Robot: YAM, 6 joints.
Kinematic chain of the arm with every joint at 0, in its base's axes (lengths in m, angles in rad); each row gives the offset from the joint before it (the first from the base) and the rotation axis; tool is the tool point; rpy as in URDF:
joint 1: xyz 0 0 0.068 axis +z
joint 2: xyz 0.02 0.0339 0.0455 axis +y
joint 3: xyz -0.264 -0.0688 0 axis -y
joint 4: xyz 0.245 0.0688 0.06 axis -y
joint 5: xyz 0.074 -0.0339 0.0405 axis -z
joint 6: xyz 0.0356 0 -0.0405 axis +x
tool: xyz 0 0 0 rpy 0 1.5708 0
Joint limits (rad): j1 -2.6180..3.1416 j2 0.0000..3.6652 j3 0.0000..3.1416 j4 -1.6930..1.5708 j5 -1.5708..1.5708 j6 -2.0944..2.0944
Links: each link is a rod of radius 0.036 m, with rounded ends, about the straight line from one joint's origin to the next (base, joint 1, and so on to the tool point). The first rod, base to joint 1, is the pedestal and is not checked.
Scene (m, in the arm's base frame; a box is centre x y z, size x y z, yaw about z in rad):
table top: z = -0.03
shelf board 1: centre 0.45 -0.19 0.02 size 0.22 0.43 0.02 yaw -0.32
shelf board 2: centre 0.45 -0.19 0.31 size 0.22 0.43 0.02 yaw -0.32
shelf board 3: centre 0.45 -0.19 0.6 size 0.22 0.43 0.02 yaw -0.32
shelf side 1: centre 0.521 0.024 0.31 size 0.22 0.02 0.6 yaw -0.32
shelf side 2: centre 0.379 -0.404 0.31 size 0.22 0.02 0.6 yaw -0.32
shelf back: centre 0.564 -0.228 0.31 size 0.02 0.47 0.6 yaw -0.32
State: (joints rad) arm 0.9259 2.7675 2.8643 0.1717 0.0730 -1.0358
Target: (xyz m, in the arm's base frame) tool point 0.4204 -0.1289 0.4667
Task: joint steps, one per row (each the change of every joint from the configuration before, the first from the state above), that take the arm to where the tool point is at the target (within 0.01 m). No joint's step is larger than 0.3 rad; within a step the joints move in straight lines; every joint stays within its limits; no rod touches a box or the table.
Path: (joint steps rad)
1: -0.1805 -0.2770 -0.0924 -0.0367 -0.0978 -0.1208
2: -0.1805 -0.2770 -0.0925 -0.0367 -0.0979 -0.1209
3: -0.1805 -0.2771 -0.0924 -0.0367 -0.0978 -0.1208
4: -0.1805 -0.2770 -0.0925 -0.0367 -0.0978 -0.1209
5: -0.1805 -0.2770 -0.0924 -0.0367 -0.0978 -0.1208
6: -0.0681 -0.0175 -0.1706 -0.2292 0.1591 0.1510
7: -0.0680 -0.0175 -0.1707 -0.2292 0.1591 0.1511
8: -0.0680 -0.0175 -0.1706 -0.2292 0.1592 0.1510
9: -0.0681 -0.0175 -0.1706 -0.2292 0.1591 0.1511
10: -0.0104 0.2074 0.1657 0.1561 -0.0016 0.0000
11: -0.0105 0.2075 0.1657 0.1560 -0.0017 0.0000
12: -0.0105 0.2074 0.1657 0.1561 -0.0016 0.0000

